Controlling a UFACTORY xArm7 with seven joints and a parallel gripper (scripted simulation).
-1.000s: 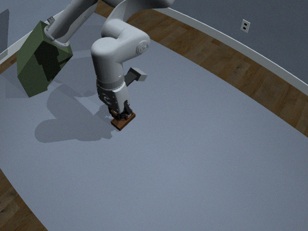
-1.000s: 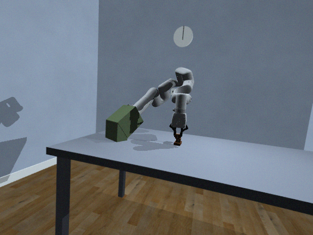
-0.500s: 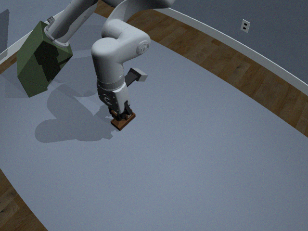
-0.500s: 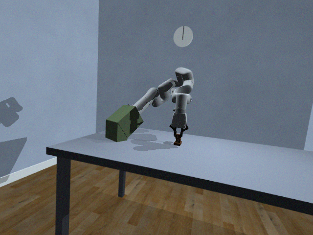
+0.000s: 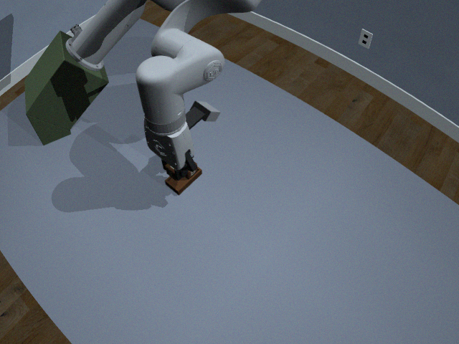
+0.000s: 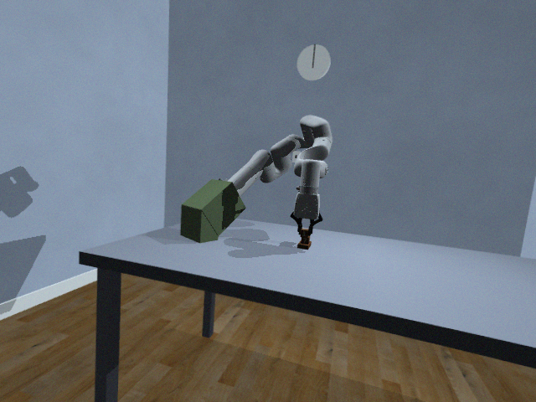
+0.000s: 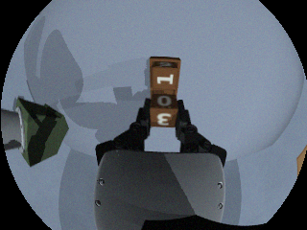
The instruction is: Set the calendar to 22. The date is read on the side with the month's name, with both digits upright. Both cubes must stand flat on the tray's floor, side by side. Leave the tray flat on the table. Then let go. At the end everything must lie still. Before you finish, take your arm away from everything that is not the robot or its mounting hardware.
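Now: the brown cube 30 mm to the left of my hand and 50 mm below it. Also, from my hand: brown tray (20 mm to the left, 70 mm below).
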